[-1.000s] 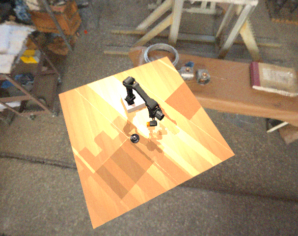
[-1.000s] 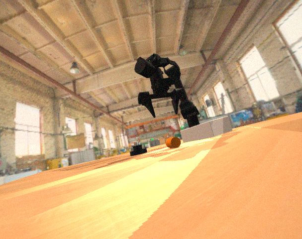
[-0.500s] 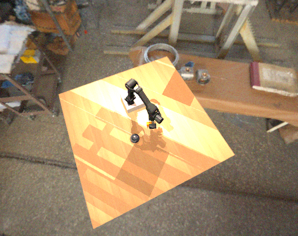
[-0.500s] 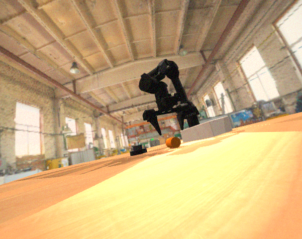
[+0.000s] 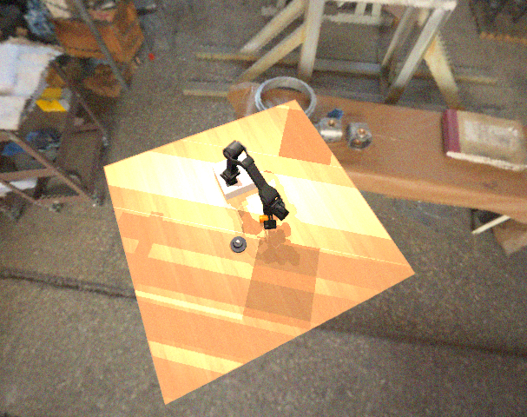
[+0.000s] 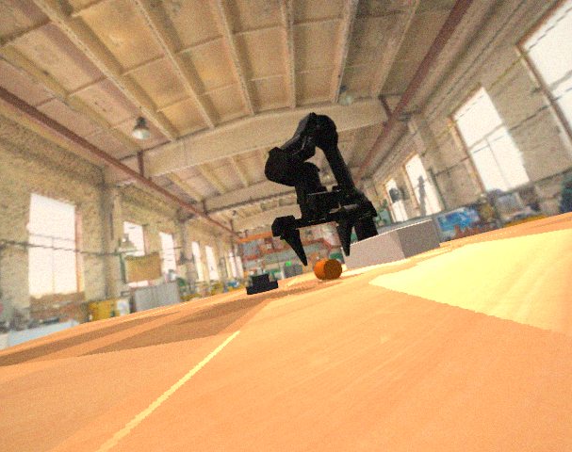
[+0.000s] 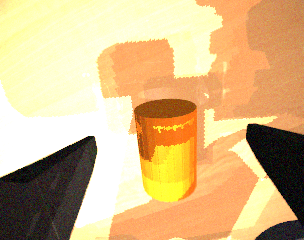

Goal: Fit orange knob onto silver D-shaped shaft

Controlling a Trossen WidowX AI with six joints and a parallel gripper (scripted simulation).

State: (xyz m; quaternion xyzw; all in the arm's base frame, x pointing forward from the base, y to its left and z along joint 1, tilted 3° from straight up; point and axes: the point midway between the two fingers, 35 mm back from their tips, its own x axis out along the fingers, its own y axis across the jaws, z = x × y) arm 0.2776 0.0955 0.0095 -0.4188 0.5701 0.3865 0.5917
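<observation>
The orange knob lies 20 mm below my gripper tip. The rest, counted from my gripper tip: round dark pedestal (60 mm ahead, 200 mm to the right, 10 mm below).
</observation>
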